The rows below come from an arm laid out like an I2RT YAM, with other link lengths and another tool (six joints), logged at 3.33 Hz.
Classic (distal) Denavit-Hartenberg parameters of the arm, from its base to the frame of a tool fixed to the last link. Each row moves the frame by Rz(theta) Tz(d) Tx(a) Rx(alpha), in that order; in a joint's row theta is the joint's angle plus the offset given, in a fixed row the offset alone. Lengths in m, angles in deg.
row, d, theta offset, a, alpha
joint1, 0.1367, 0, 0.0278, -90
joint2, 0, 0, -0.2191, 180
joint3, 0, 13.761, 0.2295, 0
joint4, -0.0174, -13.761, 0.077, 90
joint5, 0.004, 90, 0, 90
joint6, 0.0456, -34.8, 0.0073, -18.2
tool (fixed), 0.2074, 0, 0, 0
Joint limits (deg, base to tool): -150..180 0..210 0..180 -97..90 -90..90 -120..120
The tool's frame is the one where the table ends.
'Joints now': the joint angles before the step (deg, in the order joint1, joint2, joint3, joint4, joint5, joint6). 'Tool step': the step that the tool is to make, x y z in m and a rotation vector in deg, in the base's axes. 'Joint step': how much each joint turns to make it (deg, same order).
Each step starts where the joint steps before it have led.
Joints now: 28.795, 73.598, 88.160, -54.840, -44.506, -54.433
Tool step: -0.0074, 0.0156, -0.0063, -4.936, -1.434, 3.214
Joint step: 4.967, 5.389, 7.166, -5.393, 4.627, -3.387
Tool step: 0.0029, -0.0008, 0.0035, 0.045, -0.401, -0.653
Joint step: 0.041, 0.117, 0.720, 0.039, 0.631, 0.446
